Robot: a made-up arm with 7 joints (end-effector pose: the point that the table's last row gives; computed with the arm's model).
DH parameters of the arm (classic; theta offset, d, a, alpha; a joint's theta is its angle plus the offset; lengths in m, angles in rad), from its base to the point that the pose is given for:
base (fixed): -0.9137 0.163 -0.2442 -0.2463
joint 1: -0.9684 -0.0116 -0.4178 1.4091
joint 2: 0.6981 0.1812 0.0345 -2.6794
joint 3: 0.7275 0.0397 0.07 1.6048
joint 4: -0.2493 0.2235 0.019 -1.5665
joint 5: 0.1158 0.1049 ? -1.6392
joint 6: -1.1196 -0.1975 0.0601 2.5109
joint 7: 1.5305 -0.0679 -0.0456 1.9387
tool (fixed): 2.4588 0.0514 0 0
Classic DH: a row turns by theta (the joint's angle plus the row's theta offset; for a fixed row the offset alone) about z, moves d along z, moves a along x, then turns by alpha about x.
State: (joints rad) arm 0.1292 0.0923 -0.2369 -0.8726 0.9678 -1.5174 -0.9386
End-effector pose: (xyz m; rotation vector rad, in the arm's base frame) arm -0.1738 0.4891 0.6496 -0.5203 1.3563 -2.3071
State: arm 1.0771 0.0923 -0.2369 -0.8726 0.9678 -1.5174 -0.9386
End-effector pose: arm -0.2965 0.3019 0.7028 -1.0006 1.0428 -1.4064
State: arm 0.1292 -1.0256 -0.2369 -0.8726 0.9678 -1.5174 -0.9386
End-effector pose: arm -0.3902 0.1283 0.2632 0.3353 2.3316 -1.4659
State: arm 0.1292 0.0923 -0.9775 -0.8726 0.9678 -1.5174 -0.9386
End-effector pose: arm -0.2312 0.8513 0.6124 -0.6007 0.4080 -2.7109
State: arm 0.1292 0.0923 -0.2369 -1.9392 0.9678 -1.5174 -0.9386
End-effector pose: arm -0.4146 0.5688 0.6008 -0.7114 -1.4321 2.4644
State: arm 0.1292 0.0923 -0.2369 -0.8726 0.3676 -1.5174 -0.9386
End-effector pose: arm -0.0840 0.5575 0.6474 1.0522 -1.2040 2.6353
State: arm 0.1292 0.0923 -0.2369 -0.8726 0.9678 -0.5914 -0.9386
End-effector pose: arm -0.2355 0.4716 0.5697 0.2749 -2.3635 1.8658
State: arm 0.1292 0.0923 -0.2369 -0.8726 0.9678 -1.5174 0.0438
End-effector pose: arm -0.1364 0.5191 0.6896 -1.2810 0.2634 -2.2667
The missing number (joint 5, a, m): -0.1143
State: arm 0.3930 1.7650 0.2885 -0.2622 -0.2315 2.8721 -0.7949
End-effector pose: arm -0.3684 1.0278 0.0143 -2.0758 -1.5712 0.8480
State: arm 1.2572 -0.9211 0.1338 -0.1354 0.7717 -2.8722 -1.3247
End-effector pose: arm -0.0774 0.0634 0.3254 -0.0227 1.0438 -0.1331
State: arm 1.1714 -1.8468 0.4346 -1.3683 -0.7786 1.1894 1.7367
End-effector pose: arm -0.5055 0.2103 -0.1082 1.4870 -1.2804 -2.3673
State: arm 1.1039 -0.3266 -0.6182 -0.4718 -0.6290 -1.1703 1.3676
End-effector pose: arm -0.3380 0.5782 0.5031 2.4063 2.0049 -0.0853
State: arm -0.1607 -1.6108 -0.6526 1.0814 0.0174 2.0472 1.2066
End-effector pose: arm -0.3507 0.4488 0.3102 -1.2698 2.3497 -0.5087
